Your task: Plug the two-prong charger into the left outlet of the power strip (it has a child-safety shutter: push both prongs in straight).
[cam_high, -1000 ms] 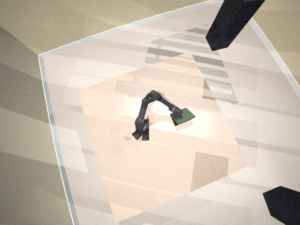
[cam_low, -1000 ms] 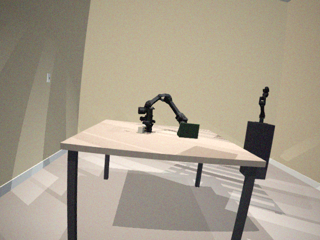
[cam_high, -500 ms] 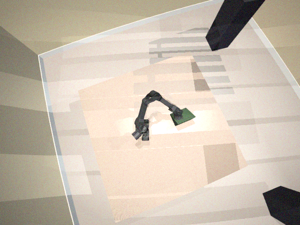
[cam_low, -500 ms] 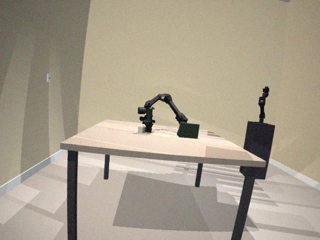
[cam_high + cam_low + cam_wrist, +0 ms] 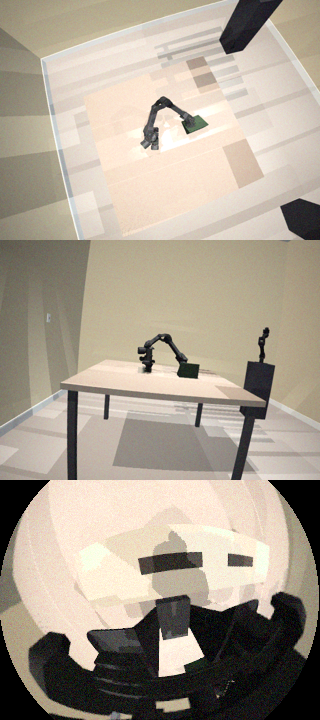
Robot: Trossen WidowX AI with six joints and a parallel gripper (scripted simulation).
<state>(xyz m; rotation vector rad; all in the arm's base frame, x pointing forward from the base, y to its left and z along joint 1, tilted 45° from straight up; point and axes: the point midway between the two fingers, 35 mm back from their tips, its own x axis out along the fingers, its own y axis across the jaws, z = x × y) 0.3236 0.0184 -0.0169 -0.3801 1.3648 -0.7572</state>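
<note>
My gripper tip is now 2 cm short of the dark charger and 1 cm below it.
</note>
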